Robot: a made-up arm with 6 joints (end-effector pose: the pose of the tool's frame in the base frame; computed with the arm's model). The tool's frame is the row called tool.
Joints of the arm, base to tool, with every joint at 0 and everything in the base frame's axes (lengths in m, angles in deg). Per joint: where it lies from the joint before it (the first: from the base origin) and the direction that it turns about. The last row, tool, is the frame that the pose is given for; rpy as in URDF.
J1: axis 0 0 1 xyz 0.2 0.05 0.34
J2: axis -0.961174 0.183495 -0.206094 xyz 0.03 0 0.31
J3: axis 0 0 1 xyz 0.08 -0.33 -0.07
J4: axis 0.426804 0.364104 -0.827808 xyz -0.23 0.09 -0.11
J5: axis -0.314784 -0.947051 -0.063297 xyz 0 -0.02 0.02
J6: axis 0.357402 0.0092 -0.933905 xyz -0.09 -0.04 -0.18
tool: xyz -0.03 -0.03 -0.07 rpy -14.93 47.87 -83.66
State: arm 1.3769 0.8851 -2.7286 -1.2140 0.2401 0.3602
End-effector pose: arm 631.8 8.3 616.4 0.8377 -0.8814 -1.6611
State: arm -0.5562 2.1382 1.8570 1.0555 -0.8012 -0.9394
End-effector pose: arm 340.3 285.7 1444.9 0.6624 -2.0650 1.1734
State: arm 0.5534 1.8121 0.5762 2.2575 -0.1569 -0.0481
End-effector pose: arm -42.5 -78.2 786.9 0.9214 -0.3060 -2.5376
Working (the frame after each row of the table, in the pose's form):
after J1: 200.0 50.0 340.0 0.0000 0.0000 0.5534
after J2: 225.5 65.8 650.0 -1.7515 -0.1546 0.0285
after J3: 283.1 65.5 991.9 -1.7442 0.3536 0.4463
after J4: 50.7 -62.0 1045.0 -0.6065 -0.5115 -1.5469
after J5: 32.2 -47.7 1060.9 -0.4517 -0.4318 -1.5520
after J6: -9.3 -66.3 860.8 -0.4720 -0.4064 -1.5132

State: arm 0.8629 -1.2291 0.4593 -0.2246 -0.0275 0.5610
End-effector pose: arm 50.6 173.1 8.7 0.6903 1.7730 0.4525
Working (the frame after each row of the table, in the pose's form):
after J1: 200.0 50.0 340.0 0.0000 0.0000 0.8629
after J2: 219.5 72.8 650.0 1.2235 0.3031 1.0045
after J3: 373.0 180.4 358.4 1.3231 0.0174 1.3965
after J4: 170.8 60.7 224.7 1.3268 -0.2300 1.4785
after J5: 198.2 54.2 222.2 1.3137 -0.2082 1.4989
after J6: 103.7 145.0 64.3 1.3879 0.2808 1.0926

